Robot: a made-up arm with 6 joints. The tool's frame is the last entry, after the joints.
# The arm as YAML. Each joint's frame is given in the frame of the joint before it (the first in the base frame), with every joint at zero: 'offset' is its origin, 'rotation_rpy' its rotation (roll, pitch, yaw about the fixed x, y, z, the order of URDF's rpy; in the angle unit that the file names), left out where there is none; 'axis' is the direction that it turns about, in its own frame. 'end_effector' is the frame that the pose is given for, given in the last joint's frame.
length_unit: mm
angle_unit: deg
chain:
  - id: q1
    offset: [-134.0, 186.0, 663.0]
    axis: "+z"
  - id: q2
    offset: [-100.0, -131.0, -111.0]
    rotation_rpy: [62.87, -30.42, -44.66]
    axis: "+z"
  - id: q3
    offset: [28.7, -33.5, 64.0]
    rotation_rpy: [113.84, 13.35, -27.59]
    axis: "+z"
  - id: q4
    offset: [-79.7, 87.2, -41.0]
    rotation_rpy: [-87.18, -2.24, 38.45]
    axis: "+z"
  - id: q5
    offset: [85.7, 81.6, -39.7]
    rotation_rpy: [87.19, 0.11, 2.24]
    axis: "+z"
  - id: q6
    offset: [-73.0, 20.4, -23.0]
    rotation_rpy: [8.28, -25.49, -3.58]
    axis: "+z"
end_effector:
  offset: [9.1, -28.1, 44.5]
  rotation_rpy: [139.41, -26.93, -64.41]
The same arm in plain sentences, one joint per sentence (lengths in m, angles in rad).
The arm has six revolute joints in a row. What follows holds with every joint at zero, and every direction is one of the base frame's.
The first joint sits 0.134 m along -x and 0.186 m along +y and 0.663 m along +z from the base frame's origin and rotates about +z.
The second joint sits 0.1 m along -x and 0.131 m along -y and 0.111 m along -z from the first joint and rotates about the direction (-0.78982, -0.470712, 0.39321).
The third joint sits 0.0329 m along -x and 0.069 m along -y and 0.014 m along +z from the second joint and rotates about -z.
The fourth joint sits 0.118 m along -x and 0.006 m along -y and 0.041 m along +z from the third joint and rotates about the direction (-0.991806, -0.117901, -0.0492).
The fifth joint sits 0.046 m along +x and 0.084 m along -y and 0.08 m along +z from the fourth joint and rotates about the direction (0.0002, 0, -1).
The sixth joint sits 0.029 m along -x and 0.07 m along +y and 0.023 m along +z from the fifth joint and rotates about the direction (0.064404, 0.444925, -0.893249).
The tool frame, which is the frame that the pose is given for, sits 0.032 m along +x and 0.0151 m along +y and 0.04 m along -z from the sixth joint; its axes are the base frame's turned by roll -0.1824, pitch 0.4843 and yaw -0.0505 rad (as in URDF: about the fixed x, then y, then z).

